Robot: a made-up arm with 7 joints. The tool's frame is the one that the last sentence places.
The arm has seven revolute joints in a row. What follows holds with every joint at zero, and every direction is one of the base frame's.
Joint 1 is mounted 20.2 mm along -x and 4.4 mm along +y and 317.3 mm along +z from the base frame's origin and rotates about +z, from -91.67 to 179.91 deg.
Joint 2 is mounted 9.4 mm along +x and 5.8 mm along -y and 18.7 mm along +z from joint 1 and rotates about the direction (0, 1, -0.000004), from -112.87 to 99.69 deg.
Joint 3 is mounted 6.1 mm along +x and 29.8 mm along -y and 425.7 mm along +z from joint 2 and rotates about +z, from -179.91 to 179.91 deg.
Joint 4 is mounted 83.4 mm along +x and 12.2 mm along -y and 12.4 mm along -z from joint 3 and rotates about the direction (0, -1, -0.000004), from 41.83 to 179.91 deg.
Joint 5 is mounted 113.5 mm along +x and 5 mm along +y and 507.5 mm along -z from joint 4 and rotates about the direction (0, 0.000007, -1), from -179.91 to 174.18 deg.
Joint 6 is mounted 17.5 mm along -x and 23.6 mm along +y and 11.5 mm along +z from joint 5 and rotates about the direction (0, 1, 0.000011), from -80.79 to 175.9 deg.
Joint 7 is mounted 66.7 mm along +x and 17.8 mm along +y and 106.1 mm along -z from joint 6 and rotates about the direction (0, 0.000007, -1), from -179.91 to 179.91 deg.
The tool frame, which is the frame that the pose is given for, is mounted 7.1 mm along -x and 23.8 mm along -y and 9.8 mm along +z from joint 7; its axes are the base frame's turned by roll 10.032, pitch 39.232 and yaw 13.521 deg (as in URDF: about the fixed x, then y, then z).
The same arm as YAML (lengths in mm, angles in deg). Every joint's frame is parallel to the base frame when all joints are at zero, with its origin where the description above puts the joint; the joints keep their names.
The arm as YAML. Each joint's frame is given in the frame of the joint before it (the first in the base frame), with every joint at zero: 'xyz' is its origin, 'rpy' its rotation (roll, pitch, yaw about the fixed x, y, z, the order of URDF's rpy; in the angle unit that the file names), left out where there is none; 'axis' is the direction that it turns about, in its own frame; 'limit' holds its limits. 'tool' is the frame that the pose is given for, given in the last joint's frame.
units:
  length: mm
  angle: deg
joints:
  - name: joint 1
    type: revolute
    origin:
      xyz: [-20.2, 4.4, 317.3]
    axis: [0.0, 0.0, 1.0]
    limit:
      lower: -91.67
      upper: 179.91
  - name: joint 2
    type: revolute
    origin:
      xyz: [9.4, -5.8, 18.7]
    axis: [0.0, 1.0, 0.0]
    limit:
      lower: -112.87
      upper: 99.69
  - name: joint 3
    type: revolute
    origin:
      xyz: [6.1, -29.8, 425.7]
    axis: [0.0, 0.0, 1.0]
    limit:
      lower: -179.91
      upper: 179.91
  - name: joint 4
    type: revolute
    origin:
      xyz: [83.4, -12.2, -12.4]
    axis: [0.0, -1.0, 0.0]
    limit:
      lower: 41.83
      upper: 179.91
  - name: joint 5
    type: revolute
    origin:
      xyz: [113.5, 5.0, -507.5]
    axis: [0.0, 0.0, -1.0]
    limit:
      lower: -179.91
      upper: 174.18
  - name: joint 6
    type: revolute
    origin:
      xyz: [-17.5, 23.6, 11.5]
    axis: [0.0, 1.0, 0.0]
    limit:
      lower: -80.79
      upper: 175.9
  - name: joint 7
    type: revolute
    origin:
      xyz: [66.7, 17.8, -106.1]
    axis: [0.0, 0.0, -1.0]
    limit:
      lower: -179.91
      upper: 179.91
tool:
  origin:
    xyz: [-7.1, -23.8, 9.8]
    rpy: [10.03, 39.23, 13.52]

